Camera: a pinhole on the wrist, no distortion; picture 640 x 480 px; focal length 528.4 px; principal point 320.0 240.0 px. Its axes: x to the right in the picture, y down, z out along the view. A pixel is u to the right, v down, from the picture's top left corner.
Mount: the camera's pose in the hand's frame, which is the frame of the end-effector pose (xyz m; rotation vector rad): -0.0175 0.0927 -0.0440 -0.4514 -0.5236 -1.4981
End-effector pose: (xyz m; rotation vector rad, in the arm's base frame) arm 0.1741 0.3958 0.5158 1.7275 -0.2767 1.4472
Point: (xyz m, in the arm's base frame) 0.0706 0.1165 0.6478
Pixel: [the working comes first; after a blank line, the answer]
In the camera's frame: -0.0668 0.0223 0.2599

184.3 285.3
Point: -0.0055 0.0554 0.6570
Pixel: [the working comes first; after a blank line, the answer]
In the camera's frame: -0.1463 -0.0111 0.3065

67.8 220.9
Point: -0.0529 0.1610 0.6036
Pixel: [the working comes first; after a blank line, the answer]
In the camera's frame: -0.1623 -0.0437 0.1844

outside the picture
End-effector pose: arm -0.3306 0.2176 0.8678 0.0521 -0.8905 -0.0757
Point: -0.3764 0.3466 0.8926
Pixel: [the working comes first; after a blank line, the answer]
In the camera's frame: 0.0256 0.0013 0.0967

460.1 247.2
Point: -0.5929 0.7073 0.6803
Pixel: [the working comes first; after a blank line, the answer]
In the camera's frame: -0.2278 -0.3189 0.3317

outside the picture
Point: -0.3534 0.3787 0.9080
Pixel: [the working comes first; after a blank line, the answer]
In the camera's frame: -0.0071 0.0255 0.1085

285.3 364.2
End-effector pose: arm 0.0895 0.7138 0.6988 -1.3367 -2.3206 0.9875
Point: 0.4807 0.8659 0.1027
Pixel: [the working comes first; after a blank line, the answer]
In the camera's frame: -0.3869 0.0166 0.5224

outside the picture
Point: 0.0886 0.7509 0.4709
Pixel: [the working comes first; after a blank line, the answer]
In the camera's frame: 0.0527 0.0787 0.1978

460.8 450.2
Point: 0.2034 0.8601 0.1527
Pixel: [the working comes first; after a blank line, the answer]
In the camera's frame: -0.1426 0.1521 0.4856

164.9 405.5
